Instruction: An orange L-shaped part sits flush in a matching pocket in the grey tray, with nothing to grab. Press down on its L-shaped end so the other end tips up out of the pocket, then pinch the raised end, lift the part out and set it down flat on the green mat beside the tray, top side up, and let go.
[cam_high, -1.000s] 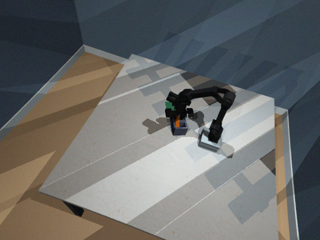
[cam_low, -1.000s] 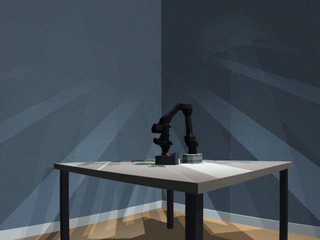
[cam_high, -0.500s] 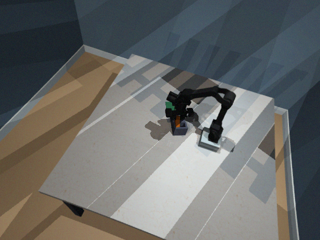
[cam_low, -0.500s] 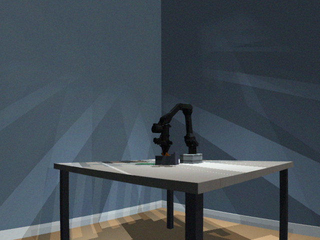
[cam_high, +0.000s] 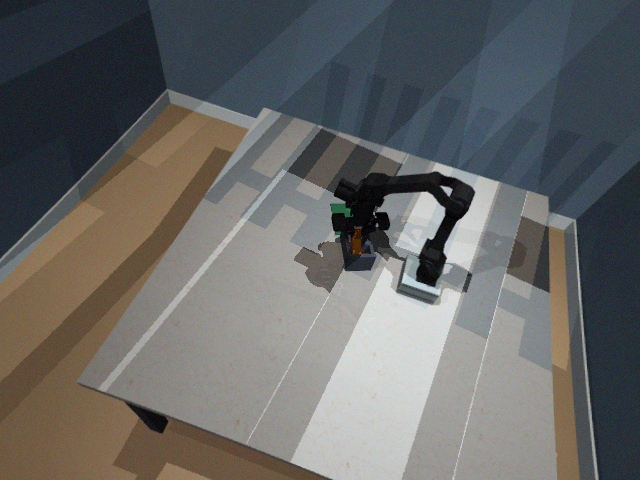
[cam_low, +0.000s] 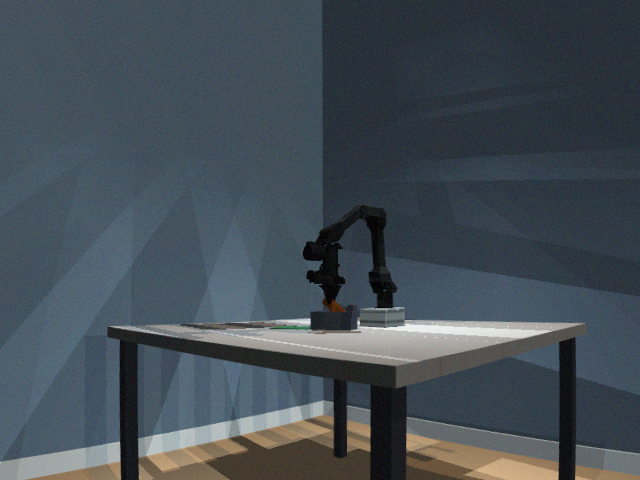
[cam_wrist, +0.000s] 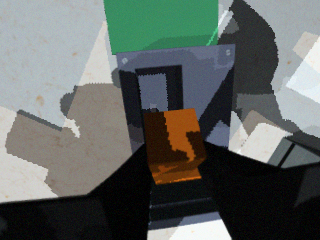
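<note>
Right now the green mat is 5 cm ahead of my gripper tip, 14 cm to the right of it and 10 cm below it. Also, from my gripper tip: orange L-shaped part: 3 cm behind, 2 cm to the left, 3 cm below.
</note>
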